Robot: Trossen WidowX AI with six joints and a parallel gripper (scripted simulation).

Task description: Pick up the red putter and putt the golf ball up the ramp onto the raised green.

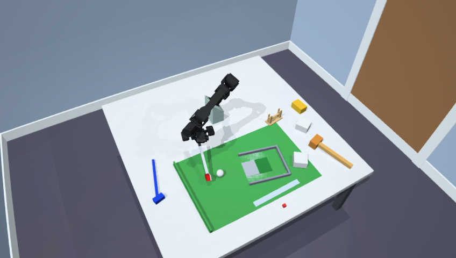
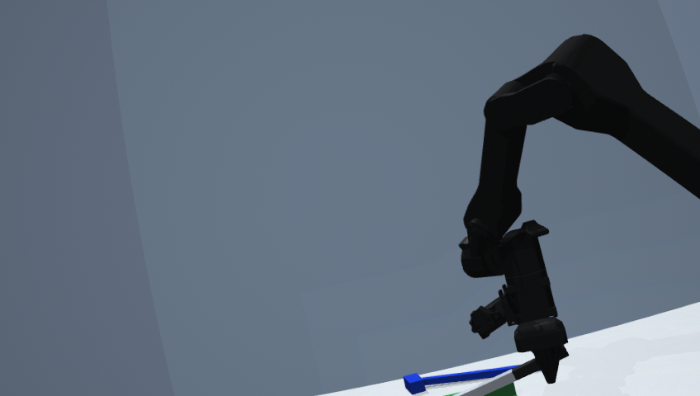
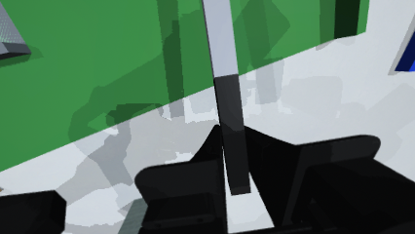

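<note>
Right now the red putter is 12 cm ahead of my gripper tip and 2 cm to the right of it. The rest, counted from my gripper tip: blue putter (31 cm to the right, 10 cm ahead, 6 cm below); then green mat (27 cm ahead, 19 cm to the left, 7 cm below); then white golf ball (22 cm ahead, 5 cm below, 3 cm to the left).
</note>
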